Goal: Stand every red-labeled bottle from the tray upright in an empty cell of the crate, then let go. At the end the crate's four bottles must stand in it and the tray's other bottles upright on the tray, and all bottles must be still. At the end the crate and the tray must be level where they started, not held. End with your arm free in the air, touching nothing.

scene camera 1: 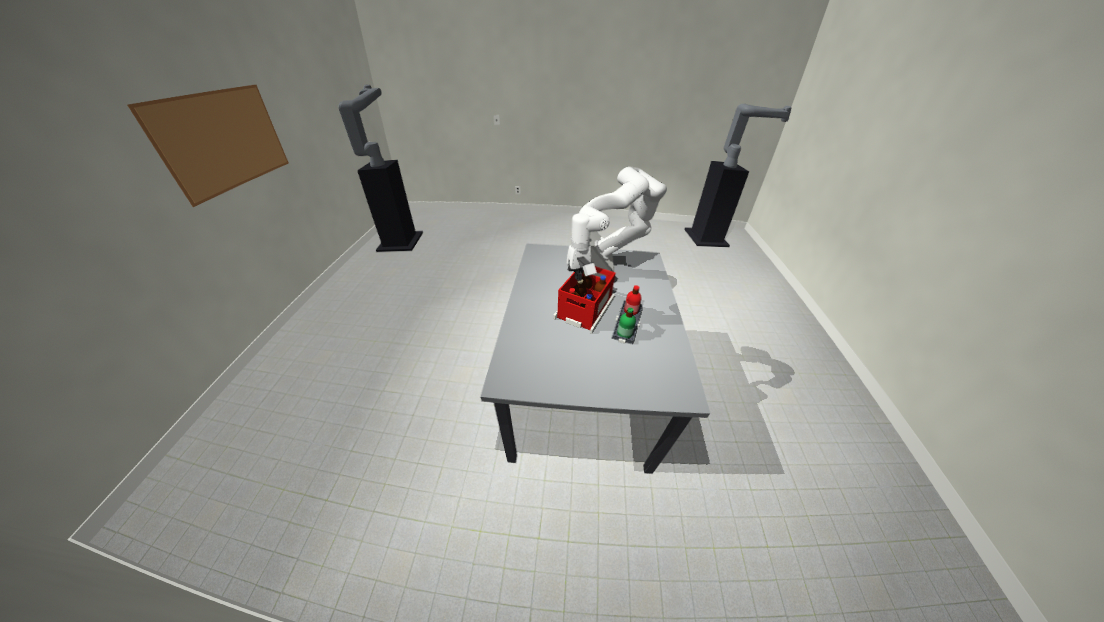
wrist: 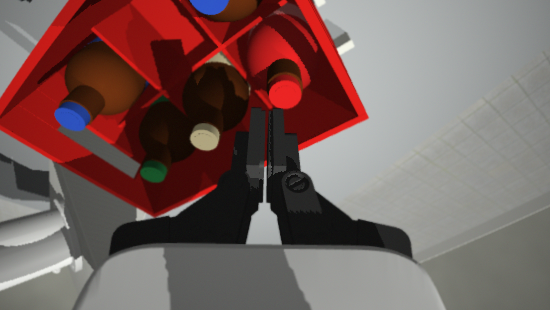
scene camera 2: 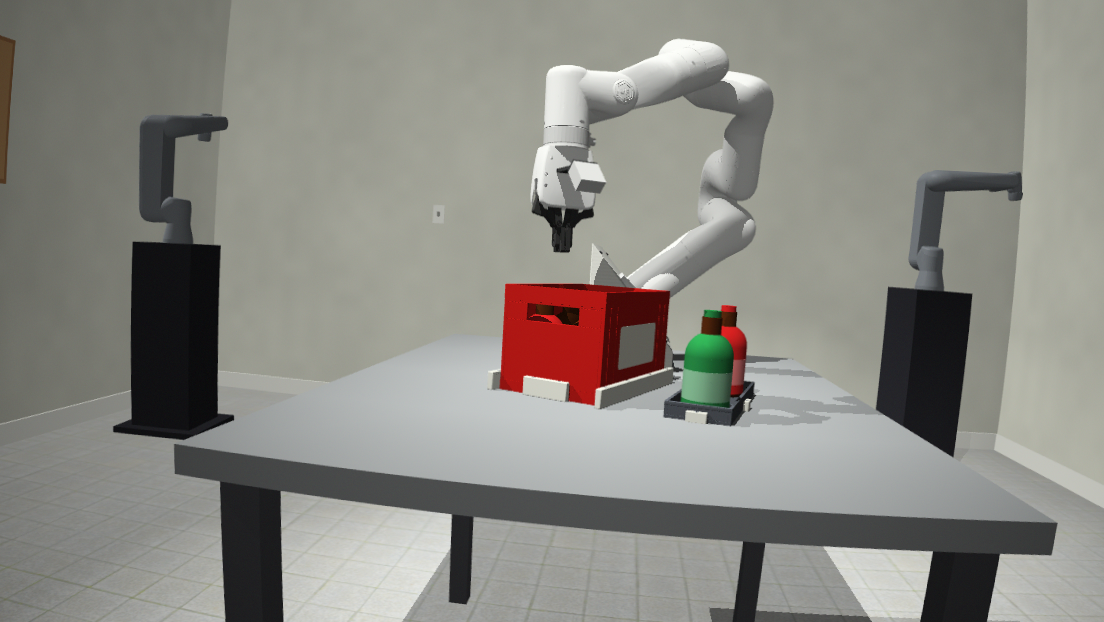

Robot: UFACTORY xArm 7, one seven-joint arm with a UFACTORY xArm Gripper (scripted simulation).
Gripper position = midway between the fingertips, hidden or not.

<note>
I see my gripper (scene camera 2: 561, 252), a red crate (scene camera 1: 585, 315), a green-labeled bottle (scene camera 2: 708, 363), a red-labeled bottle (scene camera 2: 737, 339), a dark tray (scene camera 2: 675, 409) and a brown bottle (wrist: 215, 98).
The red crate shows as well in the wrist view (wrist: 164, 49). My gripper also shows in the wrist view (wrist: 266, 128). The wrist view does not show the green-labeled bottle: it is out of frame.
</note>
